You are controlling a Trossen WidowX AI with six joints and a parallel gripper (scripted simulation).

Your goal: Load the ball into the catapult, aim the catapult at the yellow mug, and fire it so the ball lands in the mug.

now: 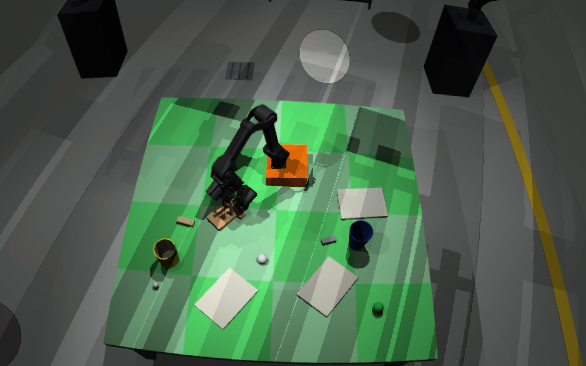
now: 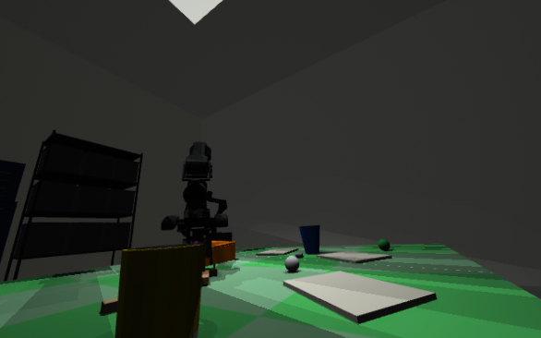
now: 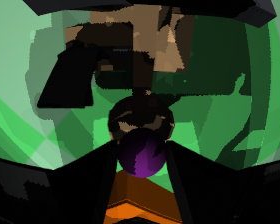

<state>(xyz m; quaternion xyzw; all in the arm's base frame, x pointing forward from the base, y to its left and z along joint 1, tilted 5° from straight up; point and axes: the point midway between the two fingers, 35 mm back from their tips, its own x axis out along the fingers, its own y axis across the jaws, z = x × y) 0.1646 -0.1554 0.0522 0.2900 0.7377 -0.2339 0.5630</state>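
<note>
The purple ball is 1 cm above my gripper tip. From my gripper tip the other things lie so: small wooden block (24 cm to the right, 12 cm ahead, 6 cm below); wooden catapult (5 cm ahead, 3 cm to the right, 2 cm below); grey block (36 cm to the left, 18 cm ahead, 6 cm below).
</note>
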